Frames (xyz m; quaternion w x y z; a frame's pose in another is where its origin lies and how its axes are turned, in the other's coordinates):
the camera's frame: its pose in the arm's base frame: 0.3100 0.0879 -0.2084 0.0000 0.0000 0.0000 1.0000
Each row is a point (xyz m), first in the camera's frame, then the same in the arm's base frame.
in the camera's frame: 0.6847 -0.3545 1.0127
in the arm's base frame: -0.3747 0.4424 0.8043
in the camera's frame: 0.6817 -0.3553 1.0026
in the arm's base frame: -0.3717 0.4432 0.7942
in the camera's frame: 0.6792 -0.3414 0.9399
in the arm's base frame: -0.3692 0.4293 0.7315
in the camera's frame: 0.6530 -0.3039 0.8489
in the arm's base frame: -0.3430 0.3918 0.6405
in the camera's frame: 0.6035 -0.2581 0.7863
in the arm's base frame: -0.2935 0.3460 0.5779
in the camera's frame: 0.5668 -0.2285 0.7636
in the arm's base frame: -0.2568 0.3164 0.5552
